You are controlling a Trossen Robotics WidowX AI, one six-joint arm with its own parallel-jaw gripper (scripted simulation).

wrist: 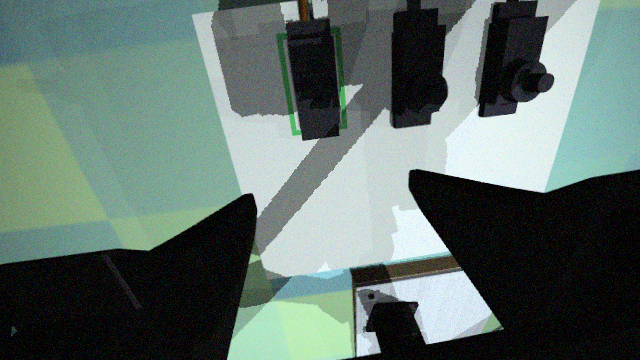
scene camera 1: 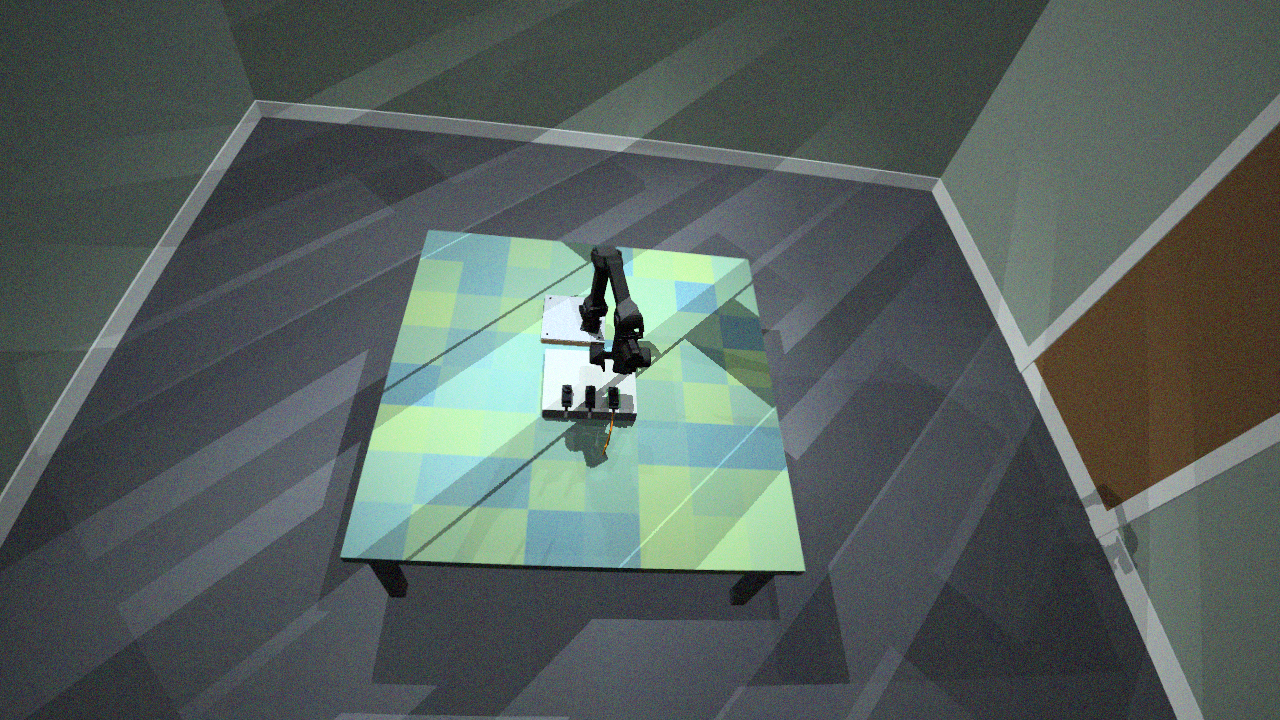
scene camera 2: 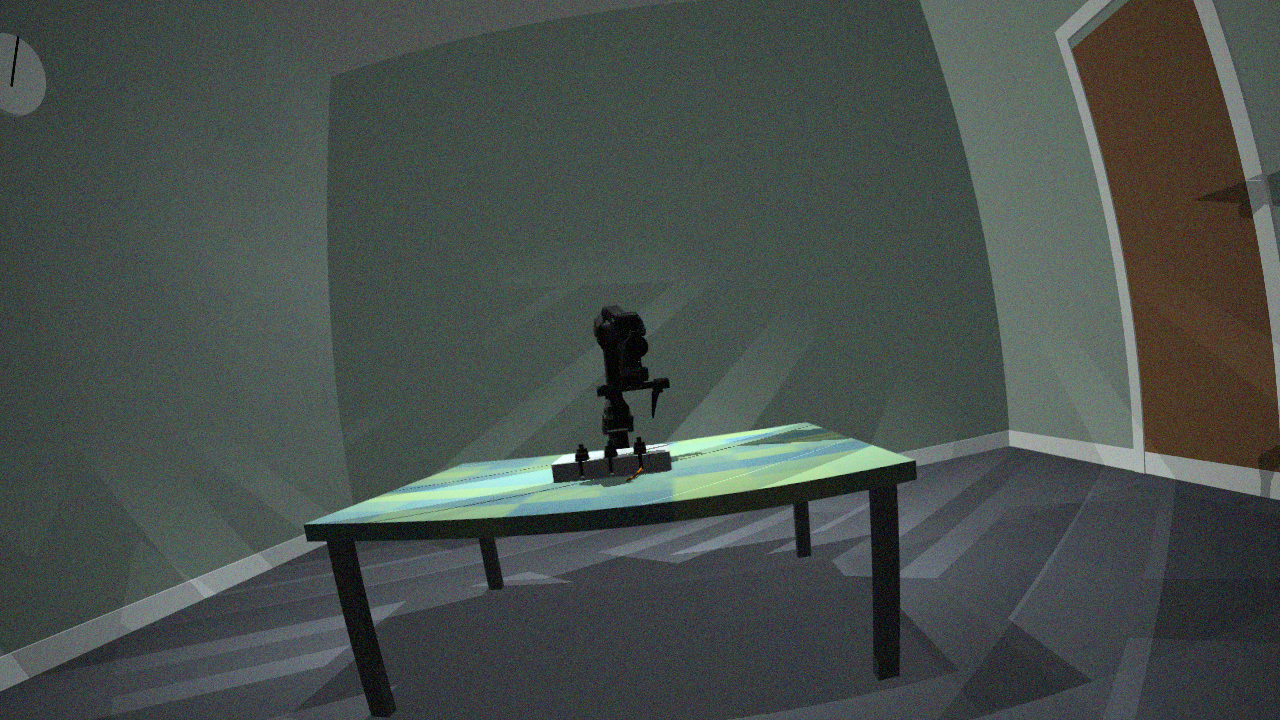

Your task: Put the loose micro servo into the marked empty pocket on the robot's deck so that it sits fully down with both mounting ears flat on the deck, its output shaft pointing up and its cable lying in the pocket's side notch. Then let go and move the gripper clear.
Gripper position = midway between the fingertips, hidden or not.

The gripper (scene camera 2: 637, 420) is open, holding nothing. Also in view: a white deck (wrist: 323, 204).
The gripper is seen too in the wrist view (wrist: 332, 190) and in scene camera 1 (scene camera 1: 616, 371).
